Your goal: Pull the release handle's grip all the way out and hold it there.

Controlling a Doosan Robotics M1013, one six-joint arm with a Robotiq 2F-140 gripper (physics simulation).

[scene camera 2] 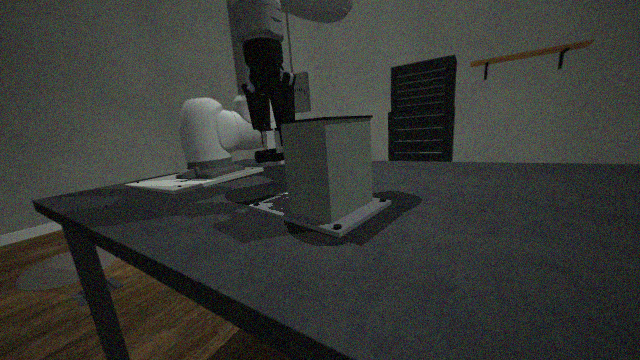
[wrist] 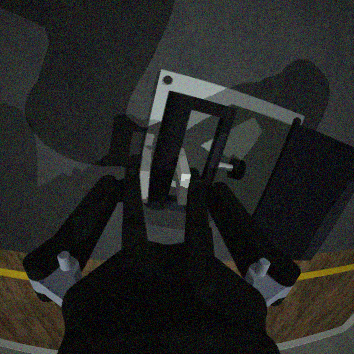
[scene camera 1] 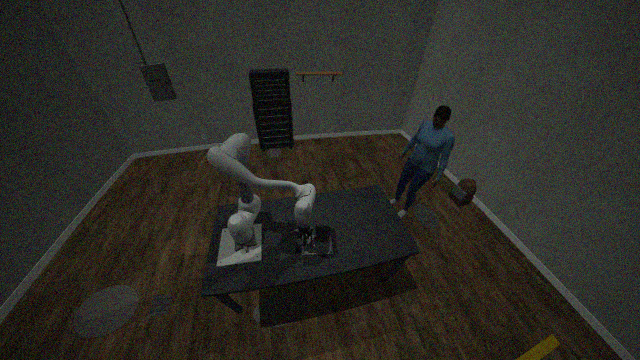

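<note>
The release handle's unit has a light base plate [scene camera 2: 362,216] [wrist: 200,86] and a pale upright housing [scene camera 2: 350,170], whose dark top [wrist: 305,192] shows at the right in the wrist view. The dark frame-shaped grip [wrist: 169,142] [scene camera 2: 269,156] stands out from the housing, on the robot-base side. A short pale stem with a black knob [wrist: 236,168] is beside the frame's thinner bar. My gripper [wrist: 163,158] [scene camera 2: 271,134] points down, its pads on either side of the grip's thick bar, shut on it. The lower contact is dark and partly hidden. How far out the grip stands is hard to tell.
The unit is on a dark table [scene camera 1: 360,220] [scene camera 2: 475,250]. The robot's white base plate [scene camera 1: 228,256] [scene camera 2: 160,185] is at the table's left. A person in blue [scene camera 1: 429,145] stands beyond the far right table edge. A dark cabinet [scene camera 1: 272,110] [scene camera 2: 422,110] is by the back wall.
</note>
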